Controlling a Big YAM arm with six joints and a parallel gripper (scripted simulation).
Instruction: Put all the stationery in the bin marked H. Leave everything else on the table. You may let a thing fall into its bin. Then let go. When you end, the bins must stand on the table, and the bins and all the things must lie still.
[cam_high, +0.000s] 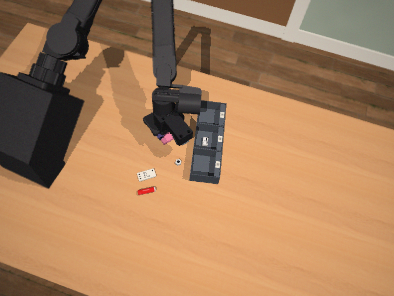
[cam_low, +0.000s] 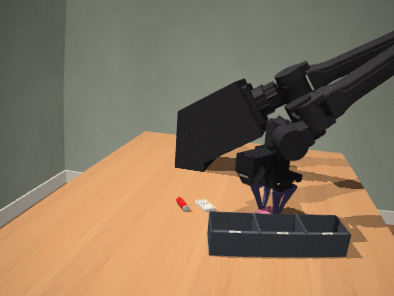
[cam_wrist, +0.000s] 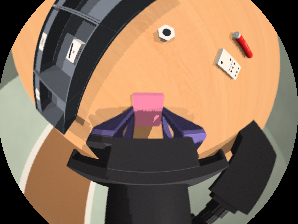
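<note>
Now: hand 130 mm short of the dark three-part bin row, 30 mm to the right of it and 10 mm below it. From my hand the other things lie so: black-and-white ring (80 mm ahead, 70 mm to the right, 10 mm below); then white domino-like tile (140 mm to the right, 10 mm ahead); then pink sticky-note pad (right at my hand).
</note>
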